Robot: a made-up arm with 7 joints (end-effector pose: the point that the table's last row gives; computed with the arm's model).
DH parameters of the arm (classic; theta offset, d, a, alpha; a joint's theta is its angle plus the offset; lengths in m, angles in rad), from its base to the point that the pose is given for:
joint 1: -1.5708 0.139 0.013 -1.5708
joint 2: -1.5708 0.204 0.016 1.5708
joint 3: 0 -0.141 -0.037 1.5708
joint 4: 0 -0.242 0.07 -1.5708
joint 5: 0 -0.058 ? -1.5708
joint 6: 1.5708 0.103 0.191 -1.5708
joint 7: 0.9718 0 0.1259 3.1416
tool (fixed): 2.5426 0.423 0 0
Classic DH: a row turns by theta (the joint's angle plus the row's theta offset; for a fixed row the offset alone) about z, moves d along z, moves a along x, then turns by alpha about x.
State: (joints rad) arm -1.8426 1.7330 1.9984 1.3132 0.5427 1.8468 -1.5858
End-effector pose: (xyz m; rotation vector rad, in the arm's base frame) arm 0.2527 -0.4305 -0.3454 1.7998 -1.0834 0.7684
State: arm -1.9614 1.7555 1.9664 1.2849 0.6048 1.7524 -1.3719
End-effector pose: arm 0.1686 -0.4980 -0.3284 1.7705 -0.9116 0.5804
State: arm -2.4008 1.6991 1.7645 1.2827 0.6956 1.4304 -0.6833
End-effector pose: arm -0.2524 -0.6001 -0.2292 1.6289 -0.5565 -0.2906
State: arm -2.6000 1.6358 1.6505 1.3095 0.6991 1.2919 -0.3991
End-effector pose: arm -0.4552 -0.5399 -0.1619 1.5876 -0.4559 -0.7548
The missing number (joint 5, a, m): 0.061
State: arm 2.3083 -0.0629 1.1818 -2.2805 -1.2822 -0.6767 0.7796
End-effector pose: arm 0.2369 0.2377 0.3579 -0.4822 0.2813 -0.5117
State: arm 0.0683 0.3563 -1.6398 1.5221 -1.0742 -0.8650 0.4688
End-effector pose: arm 0.3562 0.2141 0.0275 1.5423 1.8392 1.5943
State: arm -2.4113 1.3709 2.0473 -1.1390 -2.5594 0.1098 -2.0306
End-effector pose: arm -0.1979 0.3743 0.1019 -0.2639 -0.5789 -1.3167
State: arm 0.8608 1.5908 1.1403 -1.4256 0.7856 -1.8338 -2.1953
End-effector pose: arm 0.2760 0.7698 0.0255 -1.1024 0.7901 -1.2321
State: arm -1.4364 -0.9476 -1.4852 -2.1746 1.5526 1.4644 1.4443
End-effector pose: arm 0.3174 -0.6554 0.1945 0.4130 2.1504 -1.0196
